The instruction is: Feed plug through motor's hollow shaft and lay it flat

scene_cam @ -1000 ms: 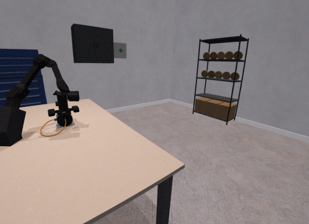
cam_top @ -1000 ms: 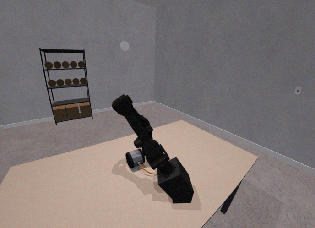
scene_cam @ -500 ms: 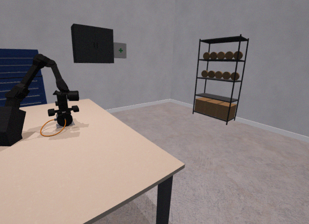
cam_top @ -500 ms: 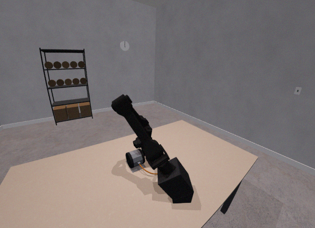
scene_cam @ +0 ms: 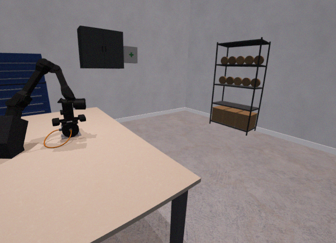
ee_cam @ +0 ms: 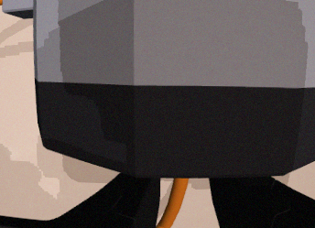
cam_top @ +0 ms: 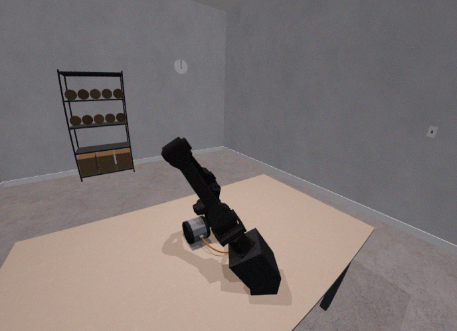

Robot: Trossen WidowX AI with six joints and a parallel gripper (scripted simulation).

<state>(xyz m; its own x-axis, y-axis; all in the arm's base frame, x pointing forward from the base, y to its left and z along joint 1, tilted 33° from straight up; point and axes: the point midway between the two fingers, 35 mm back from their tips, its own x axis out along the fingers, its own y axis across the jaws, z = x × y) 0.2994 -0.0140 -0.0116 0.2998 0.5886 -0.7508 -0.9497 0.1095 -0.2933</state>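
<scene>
My hand is 3 cm to the right of the dark grey plug and 3 cm above it.
</scene>
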